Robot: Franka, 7 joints.
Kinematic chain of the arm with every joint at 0, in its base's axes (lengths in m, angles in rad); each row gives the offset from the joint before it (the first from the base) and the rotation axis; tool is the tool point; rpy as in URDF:
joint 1: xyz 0 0 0.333 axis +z
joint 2: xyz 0 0 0 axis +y
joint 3: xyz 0 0 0.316 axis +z
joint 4: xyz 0.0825 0 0 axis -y
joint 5: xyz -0.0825 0 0.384 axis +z
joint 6: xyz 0 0 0 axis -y
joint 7: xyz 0.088 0 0 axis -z
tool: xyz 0 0 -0.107 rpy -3.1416 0 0
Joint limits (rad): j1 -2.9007..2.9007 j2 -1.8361..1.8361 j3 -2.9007..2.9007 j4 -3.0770..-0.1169 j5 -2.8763..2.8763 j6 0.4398..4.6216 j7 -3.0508..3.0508
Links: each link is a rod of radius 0.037 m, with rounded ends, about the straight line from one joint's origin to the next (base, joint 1, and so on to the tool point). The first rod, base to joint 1, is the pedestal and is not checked.
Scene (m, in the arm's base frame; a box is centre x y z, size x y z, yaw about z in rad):
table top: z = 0
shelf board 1: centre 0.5 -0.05 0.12 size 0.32 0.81 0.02 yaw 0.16
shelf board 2: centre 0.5 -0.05 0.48 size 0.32 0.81 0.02 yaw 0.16
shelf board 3: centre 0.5 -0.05 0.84 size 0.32 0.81 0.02 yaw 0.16
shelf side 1: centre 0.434 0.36 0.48 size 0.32 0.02 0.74 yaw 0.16
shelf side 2: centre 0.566 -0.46 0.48 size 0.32 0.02 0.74 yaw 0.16
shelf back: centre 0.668 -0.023 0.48 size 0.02 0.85 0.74 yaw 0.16
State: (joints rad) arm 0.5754 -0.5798 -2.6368 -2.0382 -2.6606 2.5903 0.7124
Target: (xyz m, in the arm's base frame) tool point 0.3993 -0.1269 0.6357
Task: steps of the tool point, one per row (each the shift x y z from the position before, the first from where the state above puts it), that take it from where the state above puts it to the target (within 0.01 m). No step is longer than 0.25 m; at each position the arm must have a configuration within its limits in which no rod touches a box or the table.
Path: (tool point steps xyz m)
1: 0.1455 -0.0579 0.1332
2: 0.1723 0.0140 0.1202
3: 0.1631 0.0896 0.0982
4: 0.1210 0.1514 0.0700
5: 0.0573 0.1866 0.0387

